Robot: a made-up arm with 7 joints.
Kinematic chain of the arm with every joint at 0, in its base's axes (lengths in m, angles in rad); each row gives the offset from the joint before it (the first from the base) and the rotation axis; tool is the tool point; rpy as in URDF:
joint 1: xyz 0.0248 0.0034 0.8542 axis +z
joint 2: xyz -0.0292 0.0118 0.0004 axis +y
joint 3: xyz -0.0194 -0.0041 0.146 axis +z
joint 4: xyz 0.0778 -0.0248 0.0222 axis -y
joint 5: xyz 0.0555 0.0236 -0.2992 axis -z
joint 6: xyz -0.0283 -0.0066 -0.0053 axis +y
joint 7: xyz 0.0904 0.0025 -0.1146 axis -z
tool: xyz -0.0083 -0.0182 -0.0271 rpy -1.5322 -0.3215 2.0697
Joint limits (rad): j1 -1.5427..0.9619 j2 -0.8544..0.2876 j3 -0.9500..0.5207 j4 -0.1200..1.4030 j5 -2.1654..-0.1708 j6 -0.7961..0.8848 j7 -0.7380..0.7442
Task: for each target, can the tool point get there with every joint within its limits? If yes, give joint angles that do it. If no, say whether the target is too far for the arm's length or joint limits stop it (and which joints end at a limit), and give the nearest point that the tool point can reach.
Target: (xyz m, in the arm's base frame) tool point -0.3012 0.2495 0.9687
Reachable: no: joint limits stop it (at a limit: joint 1, joint 2, joint 3, joint 6, joint 7) | nearest point -0.1670 0.2824 1.0393 | short by 0.155 m
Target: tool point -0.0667 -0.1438 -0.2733
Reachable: no: too far | nearest point -0.0137 -0.0984 0.5155 | short by 0.792 m
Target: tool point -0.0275 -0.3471 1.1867
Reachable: yes | joints -0.9197 -0.7206 -0.5918 1.0397 -0.6740 -0.1706 -0.3149
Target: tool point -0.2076 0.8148 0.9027
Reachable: no: too far | nearest point -0.0215 0.5231 0.9122 | short by 0.346 m
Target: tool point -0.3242 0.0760 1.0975
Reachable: no: joint limits stop it (at a limit: joint 1, joint 2, joint 3, joint 5, joint 6) | nearest point -0.3468 0.0143 1.1799 | short by 0.105 m
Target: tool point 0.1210 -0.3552 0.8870
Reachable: yes | joints -1.0541 -0.2813 -0.3157 0.5336 -0.4019 -0.5881 0.5529
